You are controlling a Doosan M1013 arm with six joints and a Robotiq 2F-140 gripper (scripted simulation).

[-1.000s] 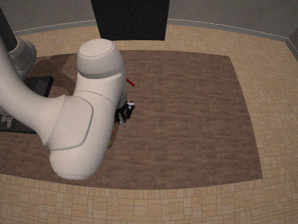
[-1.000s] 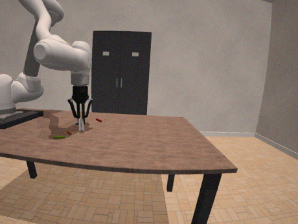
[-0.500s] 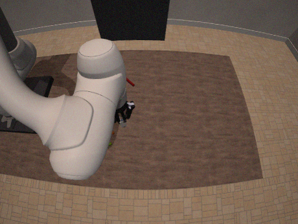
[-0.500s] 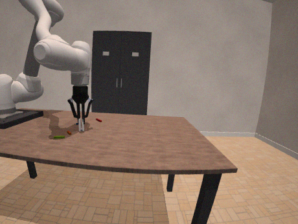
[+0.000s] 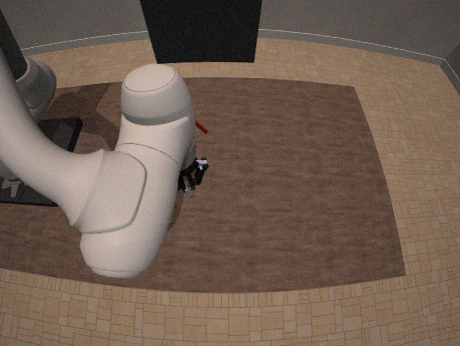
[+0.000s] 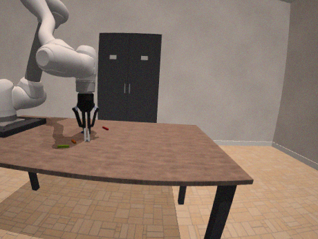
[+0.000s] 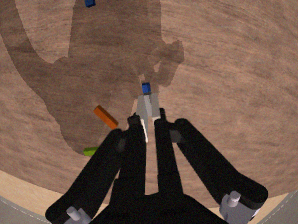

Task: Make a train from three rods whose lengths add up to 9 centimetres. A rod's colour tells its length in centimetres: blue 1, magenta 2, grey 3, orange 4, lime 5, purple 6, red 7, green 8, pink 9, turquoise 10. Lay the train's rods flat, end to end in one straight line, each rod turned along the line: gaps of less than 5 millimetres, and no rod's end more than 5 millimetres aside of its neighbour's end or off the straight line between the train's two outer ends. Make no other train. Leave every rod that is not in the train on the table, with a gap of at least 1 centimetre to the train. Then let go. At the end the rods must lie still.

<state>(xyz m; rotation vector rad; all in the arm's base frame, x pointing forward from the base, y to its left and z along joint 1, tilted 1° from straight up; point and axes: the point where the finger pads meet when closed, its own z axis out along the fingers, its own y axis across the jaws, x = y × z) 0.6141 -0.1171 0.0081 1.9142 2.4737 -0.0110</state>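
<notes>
The grey rod is 3 cm below my hand. Round my hand: orange rod: 6 cm behind, 3 cm to the right, 3 cm below; then magenta rod: 22 cm to the left, 8 cm behind, 3 cm below; then lime rod: 9 cm to the right, 8 cm behind, 3 cm below.
</notes>
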